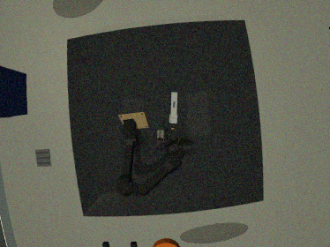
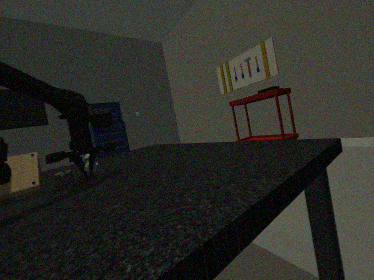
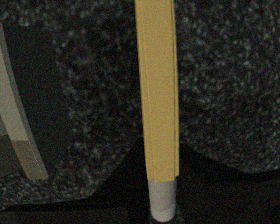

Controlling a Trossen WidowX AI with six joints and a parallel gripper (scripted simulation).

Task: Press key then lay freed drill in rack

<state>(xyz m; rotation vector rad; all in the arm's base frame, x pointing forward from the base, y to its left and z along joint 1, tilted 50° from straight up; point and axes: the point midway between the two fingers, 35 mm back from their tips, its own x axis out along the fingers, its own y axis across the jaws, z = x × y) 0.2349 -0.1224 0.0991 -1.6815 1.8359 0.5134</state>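
My gripper tip is now 70 mm past the rack, 50 mm to the right of it and 10 mm below it. Round my gripper tip: block 200 mm to the left, 40 mm ahead, 40 mm above.
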